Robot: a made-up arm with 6 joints. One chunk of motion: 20 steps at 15 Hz.
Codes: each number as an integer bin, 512 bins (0 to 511) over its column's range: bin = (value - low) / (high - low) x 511, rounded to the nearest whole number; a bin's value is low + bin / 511 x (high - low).
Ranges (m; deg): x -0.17..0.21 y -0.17..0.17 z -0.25..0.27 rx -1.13..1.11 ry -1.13..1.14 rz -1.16..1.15
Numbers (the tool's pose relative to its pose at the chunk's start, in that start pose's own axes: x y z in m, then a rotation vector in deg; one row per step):
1: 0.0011 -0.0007 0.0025 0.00 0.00 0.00
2: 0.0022 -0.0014 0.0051 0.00 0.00 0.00
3: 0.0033 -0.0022 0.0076 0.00 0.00 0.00
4: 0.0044 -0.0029 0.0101 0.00 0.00 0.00
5: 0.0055 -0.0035 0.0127 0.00 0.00 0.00
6: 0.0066 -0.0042 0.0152 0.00 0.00 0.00
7: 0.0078 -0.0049 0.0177 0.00 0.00 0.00
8: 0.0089 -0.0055 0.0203 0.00 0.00 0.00
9: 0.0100 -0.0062 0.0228 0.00 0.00 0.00
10: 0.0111 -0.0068 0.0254 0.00 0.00 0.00
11: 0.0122 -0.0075 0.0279 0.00 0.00 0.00
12: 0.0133 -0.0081 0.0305 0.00 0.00 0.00
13: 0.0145 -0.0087 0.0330 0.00 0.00 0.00
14: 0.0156 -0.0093 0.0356 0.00 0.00 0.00
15: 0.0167 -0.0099 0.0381 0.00 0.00 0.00
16: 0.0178 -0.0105 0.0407 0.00 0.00 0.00
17: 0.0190 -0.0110 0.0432 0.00 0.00 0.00
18: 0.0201 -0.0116 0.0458 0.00 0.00 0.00
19: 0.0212 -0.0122 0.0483 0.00 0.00 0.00
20: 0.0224 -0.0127 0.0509 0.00 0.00 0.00
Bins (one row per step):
1: 230 254 248 258 254 257
2: 232 253 251 258 254 257
3: 233 252 253 258 254 257
4: 235 251 256 258 254 257
5: 236 250 258 258 254 257
6: 237 249 261 258 254 257
7: 239 248 263 258 254 257
8: 241 247 266 258 254 257
9: 242 246 268 258 254 257
10: 244 245 271 258 254 257
11: 245 244 273 258 254 257
12: 246 243 276 258 254 257
13: 248 242 278 258 254 257
14: 250 242 281 258 254 257
15: 251 241 283 258 254 257
16: 253 240 286 258 254 257
17: 254 239 288 258 254 257
18: 256 238 291 258 254 257
19: 257 237 293 258 254 257
20: 259 236 296 258 254 257

